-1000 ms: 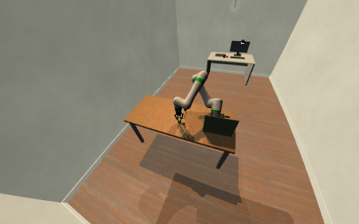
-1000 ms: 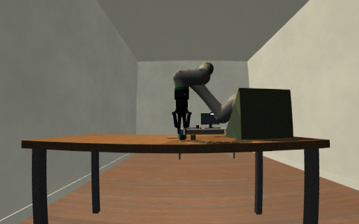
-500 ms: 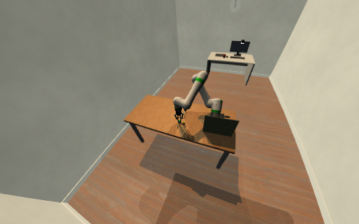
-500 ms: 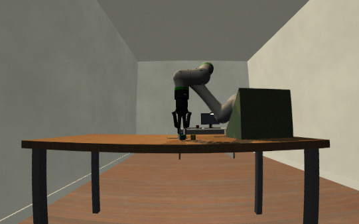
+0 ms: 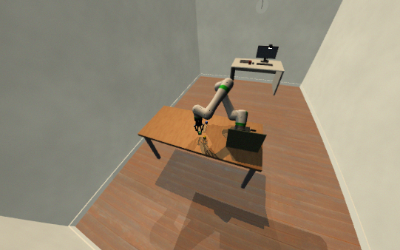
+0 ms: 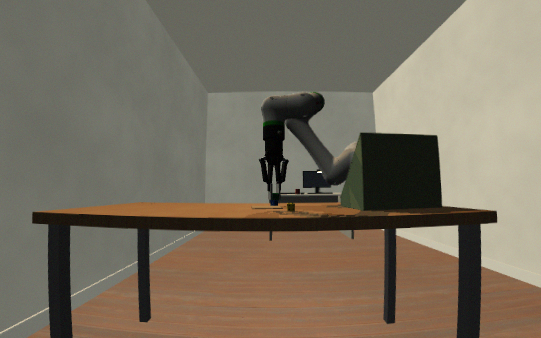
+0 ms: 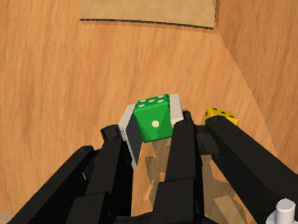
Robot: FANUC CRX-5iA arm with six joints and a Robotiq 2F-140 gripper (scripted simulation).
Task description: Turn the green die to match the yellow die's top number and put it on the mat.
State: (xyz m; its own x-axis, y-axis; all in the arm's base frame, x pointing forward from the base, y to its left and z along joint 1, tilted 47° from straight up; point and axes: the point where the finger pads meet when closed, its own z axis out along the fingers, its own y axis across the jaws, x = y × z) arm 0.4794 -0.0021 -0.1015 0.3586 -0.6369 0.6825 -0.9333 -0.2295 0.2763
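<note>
Right now my hand is 20 mm short of the pale mat, 150 mm to the left of it and 80 mm above it. From my hand the other things lie so: blue die (20 mm behind, 260 mm to the right, 60 mm below); then yellow die (70 mm behind, 20 mm to the left, 60 mm below); then green die (20 mm below).
</note>
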